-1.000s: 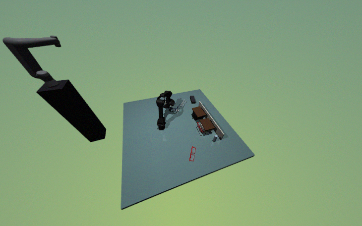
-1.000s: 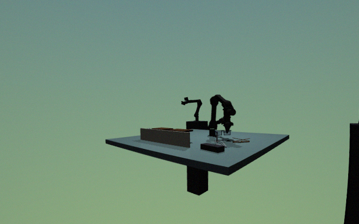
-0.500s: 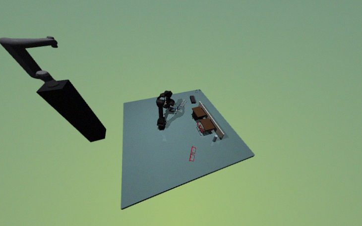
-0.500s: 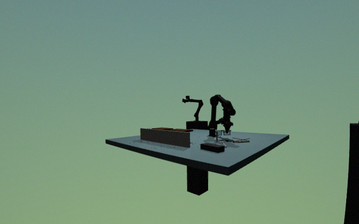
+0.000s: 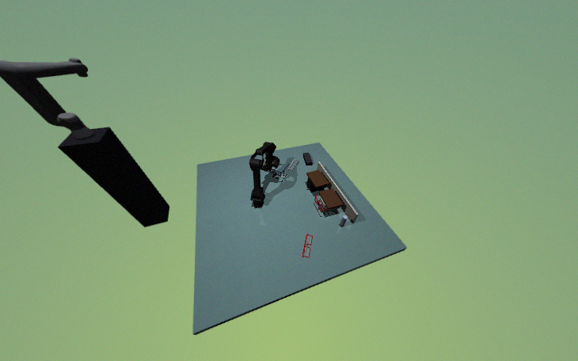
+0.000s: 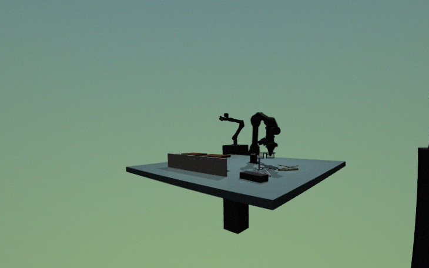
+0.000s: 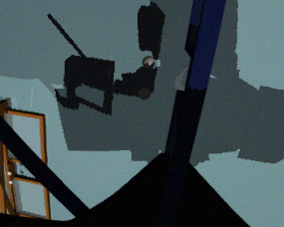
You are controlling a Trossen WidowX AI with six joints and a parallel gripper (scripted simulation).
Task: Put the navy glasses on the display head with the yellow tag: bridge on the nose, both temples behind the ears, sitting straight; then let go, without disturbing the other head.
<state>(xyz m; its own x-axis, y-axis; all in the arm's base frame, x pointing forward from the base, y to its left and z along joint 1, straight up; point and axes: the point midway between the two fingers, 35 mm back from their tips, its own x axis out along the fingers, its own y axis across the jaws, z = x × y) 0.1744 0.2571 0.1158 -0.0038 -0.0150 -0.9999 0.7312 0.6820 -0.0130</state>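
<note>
The thin white post lies 120 mm ahead of my gripper tip, 60 mm below it and 20 mm to the right of it. Also, from my gripper tip: pale backboard 440 mm ahead, 340 mm to the right, 30 mm below; then black box 420 mm ahead, 130 mm to the left, 70 mm below.
</note>
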